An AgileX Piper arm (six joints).
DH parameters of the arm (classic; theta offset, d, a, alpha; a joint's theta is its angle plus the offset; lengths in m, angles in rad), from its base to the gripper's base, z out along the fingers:
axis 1: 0 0.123 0 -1.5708
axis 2: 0.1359 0 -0.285 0
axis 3: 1.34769 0 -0.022 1.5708
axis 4: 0 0.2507 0 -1.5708
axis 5: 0 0 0 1.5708
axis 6: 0 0.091 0 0
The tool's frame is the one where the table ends.
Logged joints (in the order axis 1, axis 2, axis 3, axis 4, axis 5, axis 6), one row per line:
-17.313, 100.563, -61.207, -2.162, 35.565, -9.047
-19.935, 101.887, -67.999, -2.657, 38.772, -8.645
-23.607, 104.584, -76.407, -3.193, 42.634, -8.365
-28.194, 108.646, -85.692, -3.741, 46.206, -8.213
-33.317, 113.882, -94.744, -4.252, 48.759, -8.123
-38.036, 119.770, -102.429, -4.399, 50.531, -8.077
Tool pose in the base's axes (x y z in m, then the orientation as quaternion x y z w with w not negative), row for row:
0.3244, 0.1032, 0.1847, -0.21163, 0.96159, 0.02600, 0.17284
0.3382, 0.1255, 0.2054, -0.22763, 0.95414, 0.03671, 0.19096
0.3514, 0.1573, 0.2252, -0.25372, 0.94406, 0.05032, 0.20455
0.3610, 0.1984, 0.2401, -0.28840, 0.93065, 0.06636, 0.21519
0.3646, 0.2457, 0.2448, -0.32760, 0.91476, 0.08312, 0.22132
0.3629, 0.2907, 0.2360, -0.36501, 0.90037, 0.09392, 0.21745
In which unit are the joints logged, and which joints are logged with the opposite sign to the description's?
The joints are logged in degrees. Opposite sign: axis 1, axis 4.
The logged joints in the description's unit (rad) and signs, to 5 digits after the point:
0.30217, 1.75516, -1.06826, 0.03773, 0.62073, -0.15790
0.34793, 1.77826, -1.18681, 0.04637, 0.67670, -0.15088
0.41202, 1.82534, -1.33355, 0.05573, 0.74410, -0.14600
0.49208, 1.89623, -1.49561, 0.06529, 0.80645, -0.14334
0.58149, 1.98762, -1.65359, 0.07421, 0.85101, -0.14177
0.66385, 2.09038, -1.78772, 0.07678, 0.88193, -0.14097

